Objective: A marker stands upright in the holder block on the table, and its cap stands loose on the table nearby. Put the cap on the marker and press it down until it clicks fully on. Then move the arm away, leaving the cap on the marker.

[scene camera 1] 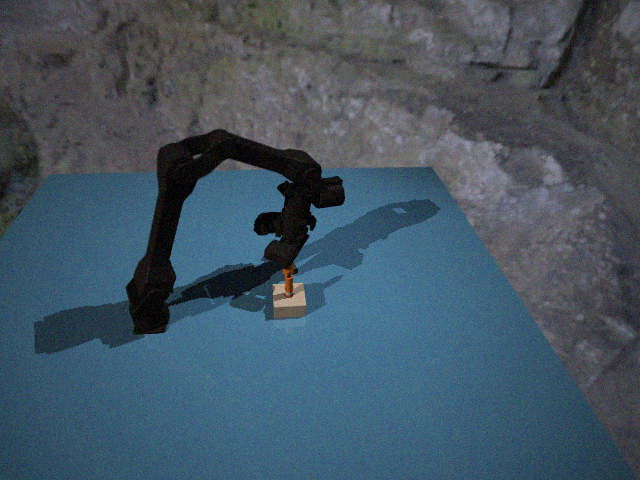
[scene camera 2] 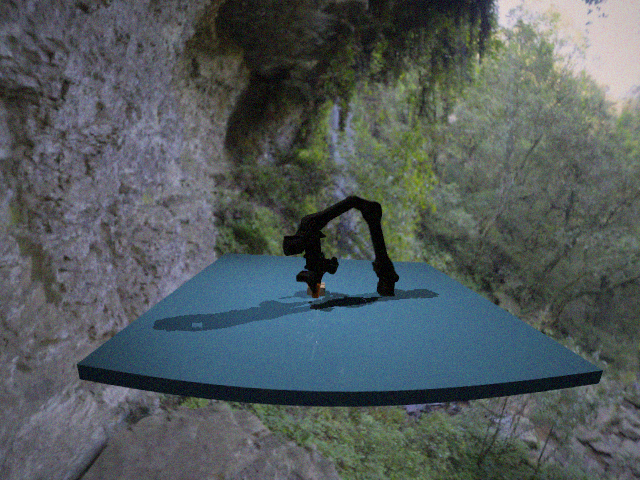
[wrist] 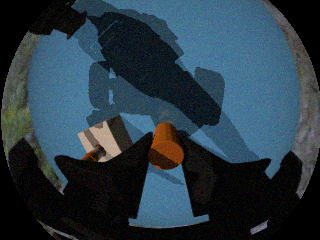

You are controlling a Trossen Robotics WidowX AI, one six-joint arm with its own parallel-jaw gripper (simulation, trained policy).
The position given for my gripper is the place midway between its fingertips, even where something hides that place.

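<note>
An orange cap [wrist: 166,153] is visible. My gripper [scene camera 1: 287,265] is visible also; further views show the gripper [scene camera 2: 316,292] and, at the wrist, the same gripper [wrist: 165,136].
</note>
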